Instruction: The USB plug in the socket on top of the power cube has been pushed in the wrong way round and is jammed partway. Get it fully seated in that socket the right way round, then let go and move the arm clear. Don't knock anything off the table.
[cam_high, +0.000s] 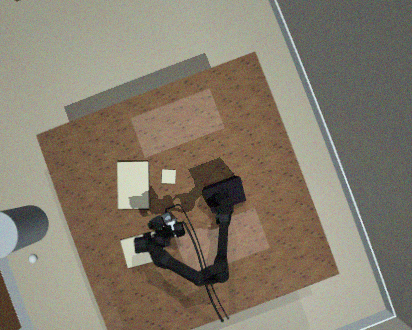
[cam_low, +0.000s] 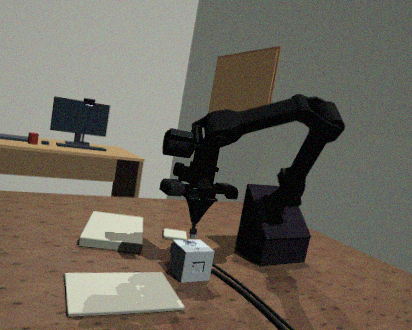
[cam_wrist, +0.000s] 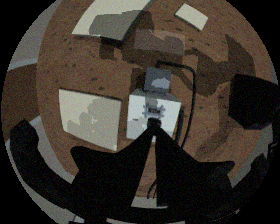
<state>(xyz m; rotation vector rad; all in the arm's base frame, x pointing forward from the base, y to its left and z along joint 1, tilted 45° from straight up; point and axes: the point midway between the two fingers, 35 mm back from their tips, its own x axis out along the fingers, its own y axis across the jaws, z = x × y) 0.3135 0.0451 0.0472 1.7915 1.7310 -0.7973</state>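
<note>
Now: the USB plug 20 mm below my gripper tip. The rest, counted from my gripper tip: thin cream sheet: 190 mm ahead, 70 mm to the left, 120 mm below; then cream tile: 80 mm behind, 240 mm to the right, 120 mm below; then thick cream slab: 110 mm ahead, 270 mm to the right, 110 mm below.
</note>
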